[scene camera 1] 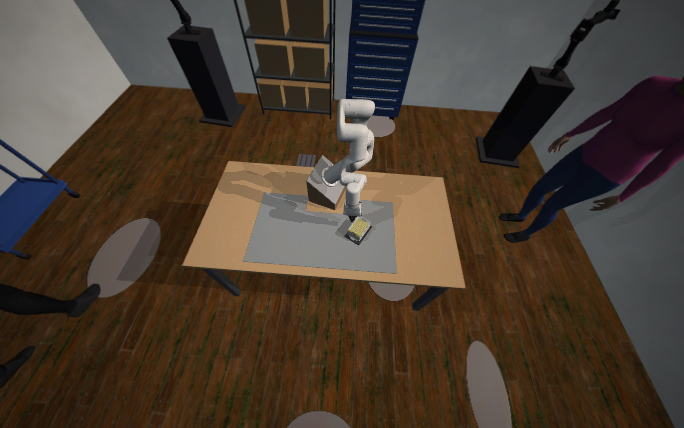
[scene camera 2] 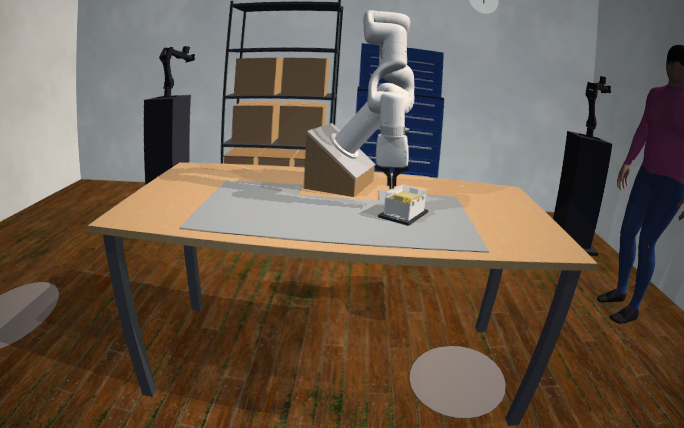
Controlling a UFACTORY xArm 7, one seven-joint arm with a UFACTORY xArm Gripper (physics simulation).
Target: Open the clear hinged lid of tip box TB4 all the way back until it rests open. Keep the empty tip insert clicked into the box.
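Places are measured from the arm's base along level axes (x left, y back, z up), in centimetres.
Where they show: gripper, fingertip midpoint: (scene camera 1: 352, 220) (scene camera 2: 391, 188); arm's base at its link origin: (scene camera 1: 329, 177) (scene camera 2: 343, 146).
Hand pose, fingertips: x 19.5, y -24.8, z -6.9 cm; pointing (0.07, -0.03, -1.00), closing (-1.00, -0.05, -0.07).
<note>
Things, the pixels of their centre, and the offset from my fingertips. Level surfaces: height alone.
- tip box TB4 at the middle of its body: (scene camera 2: 405, 203) (scene camera 1: 358, 228) dx +4.8, dy -3.0, dz -3.2 cm
- yellow insert at the middle of its body: (scene camera 2: 406, 195) (scene camera 1: 359, 226) dx +4.8, dy -3.0, dz -0.7 cm
- grey mat at its surface level: dz -7.1 cm
- wooden table at its surface level: dz -7.4 cm
The tip box TB4 (scene camera 1: 358, 229) (scene camera 2: 405, 207) sits on a dark base on the grey mat, turned at an angle. Its walls are whitish and a yellow insert (scene camera 1: 359, 228) (scene camera 2: 402, 196) shows inside, near the rim. The clear lid is too faint to make out well; a pale clear edge shows at the box's back left in the scene camera 2 view, and I cannot tell its angle. My gripper (scene camera 1: 352, 218) (scene camera 2: 392, 186) is shut and empty, pointing down at the back left side of the box, with its fingertips close to the rim. Whether they touch it I cannot tell.
The grey mat (scene camera 1: 312, 247) (scene camera 2: 302, 222) lies on the wooden table (scene camera 1: 423, 227) (scene camera 2: 136, 206). The arm's wedge-shaped mount (scene camera 1: 322, 194) (scene camera 2: 327, 174) stands at the table's back, left of the box. A person (scene camera 1: 610, 136) (scene camera 2: 655, 151) stands beyond the table's right side.
</note>
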